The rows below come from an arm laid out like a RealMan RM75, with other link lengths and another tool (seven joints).
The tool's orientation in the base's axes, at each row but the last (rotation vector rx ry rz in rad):
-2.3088 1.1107 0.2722
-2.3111 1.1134 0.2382
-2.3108 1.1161 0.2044
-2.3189 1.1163 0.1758
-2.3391 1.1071 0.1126
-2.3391 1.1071 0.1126
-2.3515 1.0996 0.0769
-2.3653 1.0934 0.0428
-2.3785 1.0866 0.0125
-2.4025 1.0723 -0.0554
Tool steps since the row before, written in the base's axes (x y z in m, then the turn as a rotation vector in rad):
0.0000 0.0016 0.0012 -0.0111 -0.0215 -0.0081
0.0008 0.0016 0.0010 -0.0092 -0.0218 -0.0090
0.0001 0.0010 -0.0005 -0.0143 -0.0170 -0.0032
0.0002 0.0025 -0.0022 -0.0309 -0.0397 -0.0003
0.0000 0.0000 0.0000 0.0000 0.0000 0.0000
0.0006 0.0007 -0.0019 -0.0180 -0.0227 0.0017
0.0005 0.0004 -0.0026 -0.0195 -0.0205 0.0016
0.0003 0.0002 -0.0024 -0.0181 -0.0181 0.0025
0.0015 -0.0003 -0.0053 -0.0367 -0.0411 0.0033
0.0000 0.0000 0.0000 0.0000 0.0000 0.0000
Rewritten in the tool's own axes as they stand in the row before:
-0.0015 -0.0013 -0.0001 0.0103 0.0225 -0.0061
-0.0009 -0.0018 0.0001 0.0121 0.0216 -0.0053
-0.0004 -0.0004 0.0010 0.0035 0.0207 -0.0081
-0.0008 -0.0005 0.0032 0.0072 0.0433 -0.0246
0.0000 0.0000 0.0000 0.0000 0.0000 0.0000
0.0005 0.0000 0.0021 0.0034 0.0242 -0.0157
0.0008 0.0006 0.0025 0.0009 0.0242 -0.0148
0.0006 0.0008 0.0022 -0.0001 0.0215 -0.0141
0.0024 0.0015 0.0047 0.0033 0.0468 -0.0292
0.0000 0.0000 0.0000 0.0000 0.0000 0.0000

